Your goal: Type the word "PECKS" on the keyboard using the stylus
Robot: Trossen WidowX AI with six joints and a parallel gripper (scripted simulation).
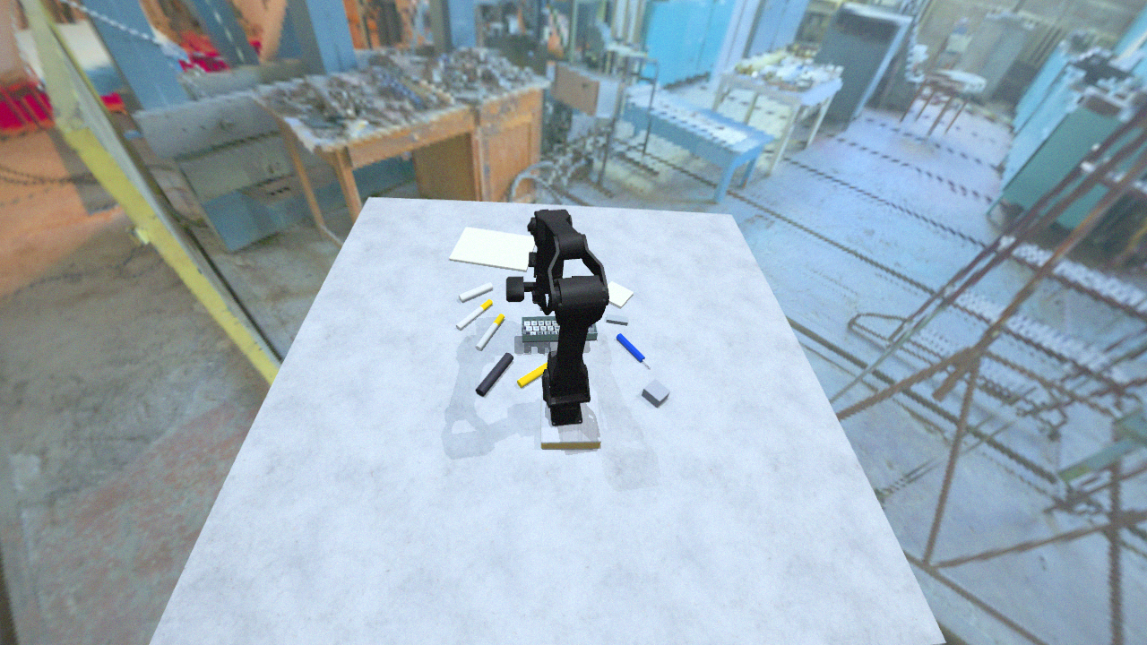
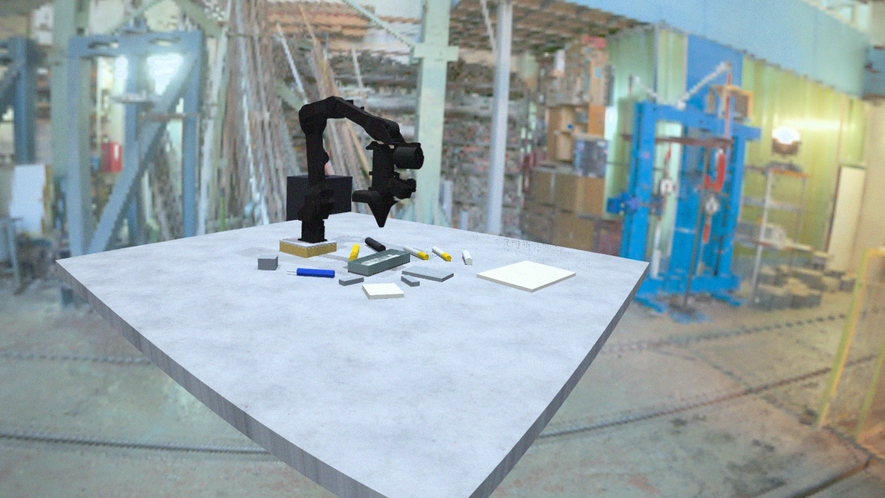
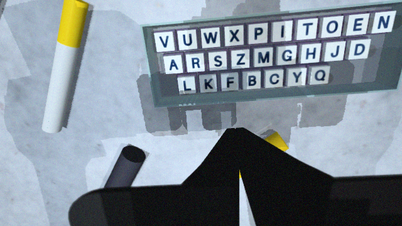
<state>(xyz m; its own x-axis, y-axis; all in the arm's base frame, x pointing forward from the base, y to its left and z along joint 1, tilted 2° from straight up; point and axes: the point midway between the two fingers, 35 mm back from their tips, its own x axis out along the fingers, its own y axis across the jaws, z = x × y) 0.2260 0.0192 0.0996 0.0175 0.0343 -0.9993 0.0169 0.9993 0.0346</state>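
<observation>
Right now my gripper tip is 7 cm past the blue stylus, 23 cm to the left of it and 9 cm above it. The rest, counted from my gripper tip: grey slab: 16 cm ahead, 3 cm to the right, 9 cm below; then yellow marker: 9 cm behind, 1 cm to the left, 9 cm below; then black cylinder: 11 cm behind, 13 cm to the left, 8 cm below.
</observation>
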